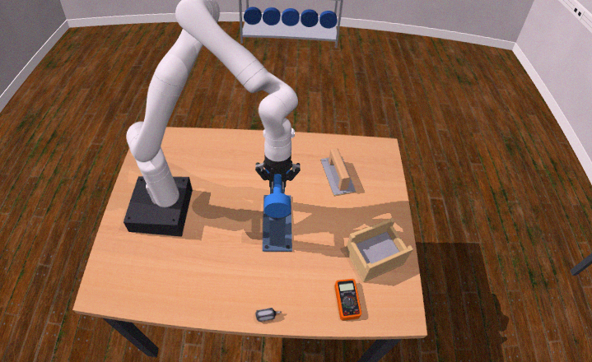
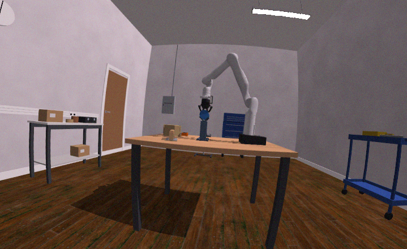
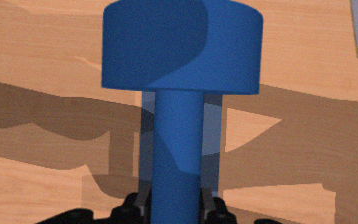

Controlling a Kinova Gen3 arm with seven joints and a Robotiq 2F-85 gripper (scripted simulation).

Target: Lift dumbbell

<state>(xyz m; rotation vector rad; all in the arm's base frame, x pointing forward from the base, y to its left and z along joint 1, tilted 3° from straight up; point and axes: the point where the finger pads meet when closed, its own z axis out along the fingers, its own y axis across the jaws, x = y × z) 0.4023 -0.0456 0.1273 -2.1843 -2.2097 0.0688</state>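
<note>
Now: hand right at the blue dumbbell. The rest, counted from my hand: dark grey-blue cradle 130 mm below; then wooden box 330 mm ahead, 140 mm to the right, 170 mm below.
</note>
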